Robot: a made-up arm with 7 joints.
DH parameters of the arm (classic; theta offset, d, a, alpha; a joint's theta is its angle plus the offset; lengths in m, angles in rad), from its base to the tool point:
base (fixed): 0 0.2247 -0.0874 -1.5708
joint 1: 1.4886 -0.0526 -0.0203 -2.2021
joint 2: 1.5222 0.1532 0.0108 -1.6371
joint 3: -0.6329 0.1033 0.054 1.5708
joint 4: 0 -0.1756 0.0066 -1.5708
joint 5: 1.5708 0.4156 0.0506 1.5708
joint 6: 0 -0.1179 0.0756 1.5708
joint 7: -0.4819 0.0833 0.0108 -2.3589
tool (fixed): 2.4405 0.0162 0 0
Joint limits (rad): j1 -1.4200..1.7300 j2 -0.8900..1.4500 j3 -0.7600..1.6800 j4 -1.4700..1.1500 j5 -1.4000..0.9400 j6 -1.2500..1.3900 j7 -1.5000..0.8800
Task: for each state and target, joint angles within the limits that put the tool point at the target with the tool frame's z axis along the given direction. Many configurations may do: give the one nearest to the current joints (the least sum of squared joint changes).
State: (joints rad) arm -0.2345 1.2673 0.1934 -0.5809 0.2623 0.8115 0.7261
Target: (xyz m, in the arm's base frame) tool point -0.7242 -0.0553 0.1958 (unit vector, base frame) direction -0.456 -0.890 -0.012
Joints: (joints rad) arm -1.1138 1.0427 -0.2823 -1.0642 0.5772 0.2980 0.5876
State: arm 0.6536 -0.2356 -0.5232 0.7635 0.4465 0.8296 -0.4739
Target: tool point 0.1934 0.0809 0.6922 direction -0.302 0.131 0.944
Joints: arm 0.2418 0.2813 -0.3998 0.3555 0.3026 1.2023 -0.4705
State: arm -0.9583 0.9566 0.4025 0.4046 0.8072 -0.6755 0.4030
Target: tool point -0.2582 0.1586 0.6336 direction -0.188 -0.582 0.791
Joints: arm -0.3912 0.2318 0.4499 0.0780 0.5063 0.3011 0.8800
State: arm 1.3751 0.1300 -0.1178 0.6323 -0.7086 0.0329 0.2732
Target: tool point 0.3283 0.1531 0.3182 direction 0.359 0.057 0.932
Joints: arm 1.0318 0.2591 0.2627 0.6196 -0.6955 0.1408 0.4370
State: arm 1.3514 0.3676 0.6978 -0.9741 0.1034 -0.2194 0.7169
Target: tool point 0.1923 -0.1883 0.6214 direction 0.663 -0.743 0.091
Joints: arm 0.5433 0.3773 0.2296 -0.8798 0.3927 -0.5789 0.8800
